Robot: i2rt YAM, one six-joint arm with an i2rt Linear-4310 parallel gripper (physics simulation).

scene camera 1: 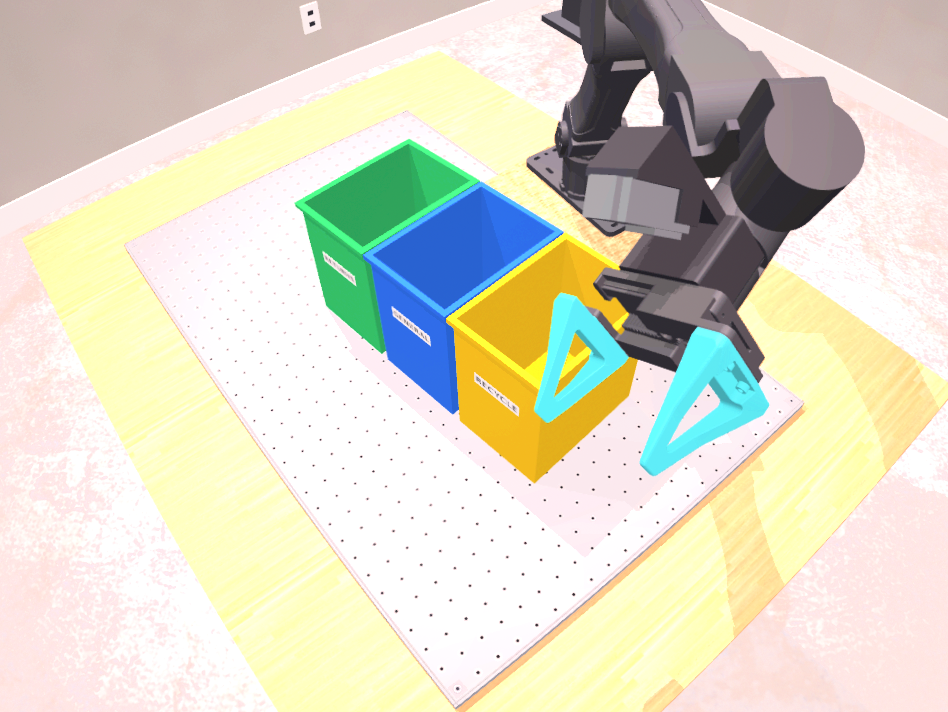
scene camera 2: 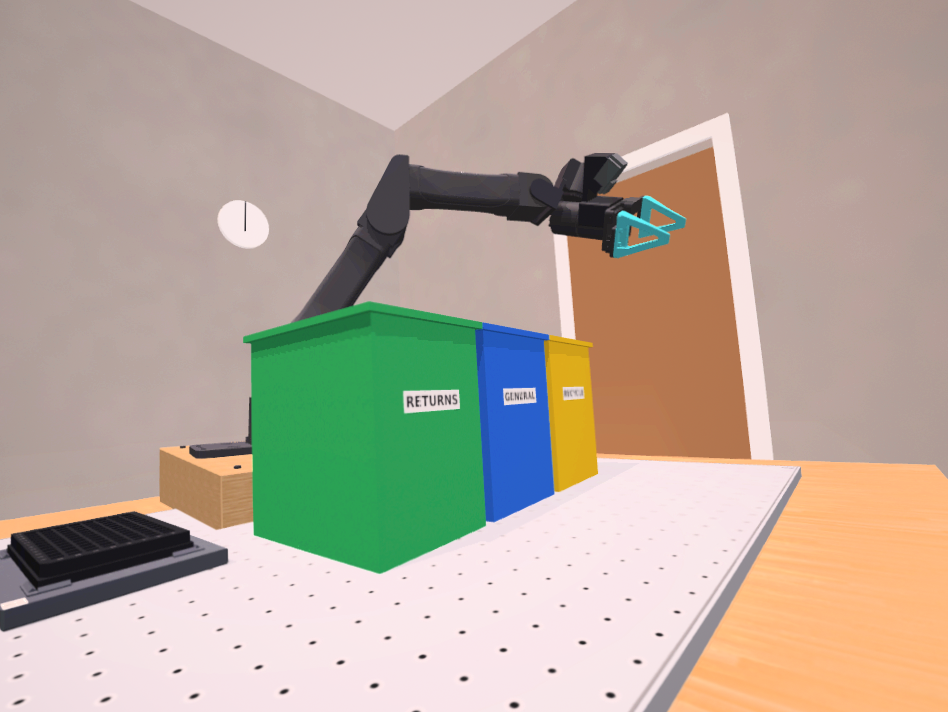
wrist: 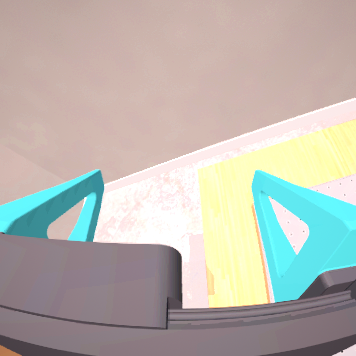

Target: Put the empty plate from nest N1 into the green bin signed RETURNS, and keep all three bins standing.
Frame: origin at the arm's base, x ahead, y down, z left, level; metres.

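Seen in the pictures: gripper, between the fingertips: (scene camera 1: 588, 441) (scene camera 2: 677, 230) (wrist: 177, 177); arm's base, origin of its link: (scene camera 1: 583, 190).
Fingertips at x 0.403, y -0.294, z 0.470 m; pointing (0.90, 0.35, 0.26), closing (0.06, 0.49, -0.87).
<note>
Offsets run from my fingertips to a thing's top centre. Level surfaces: height alone.
A black gridded plate {dx -0.174, dy +0.323, dz -0.665 m} (scene camera 2: 99, 545) sits on a grey nest {dx -0.174, dy +0.335, dz -0.665 m} (scene camera 2: 114, 586) at the left in scene camera 2; no N1 label is readable, and whether its wells are empty cannot be told. The green bin {dx -0.101, dy +0.170, dz -0.479 m} (scene camera 1: 337, 295) (scene camera 2: 314, 444) signed RETURNS stands upright at one end of the row. The blue GENERAL bin {dx -0.128, dy +0.170, dz -0.350 m} (scene camera 1: 421, 371) (scene camera 2: 521, 452) and yellow RECYCLE bin {dx -0.154, dy +0.170, dz -0.220 m} (scene camera 1: 498, 440) (scene camera 2: 574, 436) stand upright beside it. My gripper (scene camera 1: 596, 444) (scene camera 2: 675, 232) (wrist: 177, 177) is open and empty, high above the board near the yellow end, far from the plate.
The bins stand close together on a perforated white board {dy +0.349 m} (scene camera 1: 344, 490) (scene camera 2: 459, 613). The arm (scene camera 1: 712, 61) (scene camera 2: 467, 189) reaches high above the row. A wooden block (scene camera 2: 191, 490) stands behind the green bin at the left in scene camera 2.
</note>
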